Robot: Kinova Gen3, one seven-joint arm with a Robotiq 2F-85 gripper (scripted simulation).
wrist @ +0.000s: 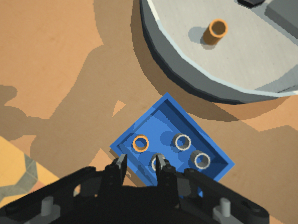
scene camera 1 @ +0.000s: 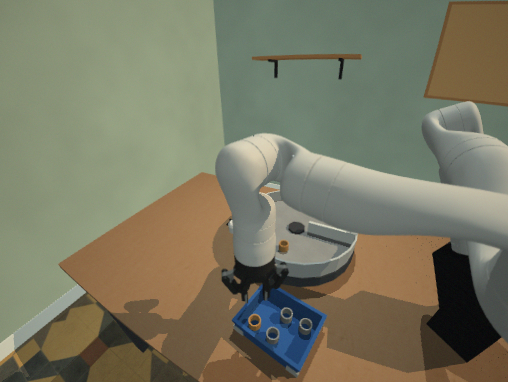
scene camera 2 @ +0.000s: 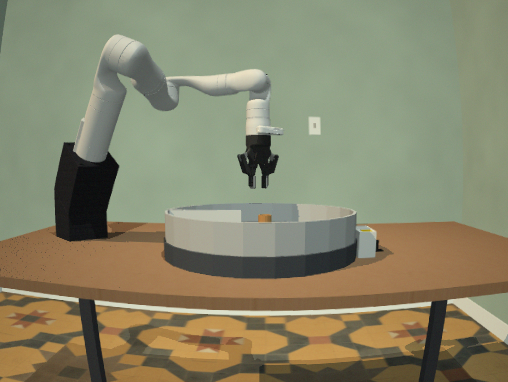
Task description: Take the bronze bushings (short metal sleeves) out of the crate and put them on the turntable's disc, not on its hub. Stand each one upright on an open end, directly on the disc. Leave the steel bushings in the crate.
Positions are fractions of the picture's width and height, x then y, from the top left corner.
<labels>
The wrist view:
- gripper: 0.47,0.73
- blue crate: 0.56,0.53
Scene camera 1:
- gripper: 0.50,0.78
</labels>
